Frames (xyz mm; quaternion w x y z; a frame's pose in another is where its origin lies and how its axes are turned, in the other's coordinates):
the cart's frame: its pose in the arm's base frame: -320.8 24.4 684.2 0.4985 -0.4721 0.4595 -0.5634
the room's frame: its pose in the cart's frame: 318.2 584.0 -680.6 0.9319 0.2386 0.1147 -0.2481
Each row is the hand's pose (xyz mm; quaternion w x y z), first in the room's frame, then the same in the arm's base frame.
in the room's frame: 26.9 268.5 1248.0 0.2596 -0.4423 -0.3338 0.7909
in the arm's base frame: 147.2 -607.2 642.6 0.6567 -0.3526 0.5846 0.3204
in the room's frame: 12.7 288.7 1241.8 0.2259 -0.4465 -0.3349 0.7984
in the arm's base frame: 157.6 -607.2 619.3 0.6485 -0.3409 0.5825 0.3521
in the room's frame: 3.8 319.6 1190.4 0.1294 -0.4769 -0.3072 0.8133
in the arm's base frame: 135.2 -613.6 563.3 0.6058 -0.2908 0.6008 0.4330
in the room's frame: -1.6 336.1 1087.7 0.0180 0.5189 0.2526 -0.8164
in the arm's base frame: 64.7 -609.4 486.8 0.5233 -0.2073 0.6226 0.5436
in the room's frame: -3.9 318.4 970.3 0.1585 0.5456 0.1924 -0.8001
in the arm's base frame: -34.1 -585.9 425.2 0.4320 -0.1204 0.6286 0.6354
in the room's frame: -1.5 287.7 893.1 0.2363 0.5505 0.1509 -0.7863
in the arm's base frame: -109.3 -562.2 399.1 0.3794 -0.0630 0.6252 0.6791
